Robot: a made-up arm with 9 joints.
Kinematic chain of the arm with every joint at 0, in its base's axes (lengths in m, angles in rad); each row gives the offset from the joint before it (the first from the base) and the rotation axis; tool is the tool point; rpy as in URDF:
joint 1: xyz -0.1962 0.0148 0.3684 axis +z
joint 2: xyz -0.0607 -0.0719 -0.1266 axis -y
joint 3: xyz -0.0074 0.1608 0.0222 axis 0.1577 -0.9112 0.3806
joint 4: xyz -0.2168 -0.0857 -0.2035 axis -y
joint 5: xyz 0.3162 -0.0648 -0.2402 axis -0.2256 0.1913 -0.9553
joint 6: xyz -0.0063 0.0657 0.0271 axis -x
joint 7: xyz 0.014 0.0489 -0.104 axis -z
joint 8: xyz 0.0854 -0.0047 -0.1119 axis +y
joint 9: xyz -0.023 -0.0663 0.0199 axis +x
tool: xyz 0.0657 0.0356 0.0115 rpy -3.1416 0 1.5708
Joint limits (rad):
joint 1: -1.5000..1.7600
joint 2: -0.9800..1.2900
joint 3: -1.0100..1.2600
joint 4: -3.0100..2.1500
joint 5: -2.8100..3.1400
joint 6: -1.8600..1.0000
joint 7: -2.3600..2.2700
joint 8: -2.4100..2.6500
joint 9: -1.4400..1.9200
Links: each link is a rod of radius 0.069 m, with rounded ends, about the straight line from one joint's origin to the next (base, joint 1, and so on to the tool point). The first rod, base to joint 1, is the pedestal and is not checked.
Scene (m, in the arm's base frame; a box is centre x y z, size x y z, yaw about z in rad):
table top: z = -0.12
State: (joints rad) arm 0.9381 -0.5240 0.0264 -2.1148 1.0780 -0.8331 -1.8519 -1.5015 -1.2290
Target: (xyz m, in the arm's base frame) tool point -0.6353 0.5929 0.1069
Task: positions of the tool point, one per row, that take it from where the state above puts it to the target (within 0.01 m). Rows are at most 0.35 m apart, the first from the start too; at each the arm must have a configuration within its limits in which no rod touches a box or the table.
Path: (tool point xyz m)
1: -1.0173 -0.5086 0.1380
2: -1.1015 -0.2250 0.1202
3: -1.0872 0.0562 0.1083
4: -0.9873 0.3004 0.1023
5: -0.8265 0.4831 0.1021
6: -0.6353 0.5929 0.1069

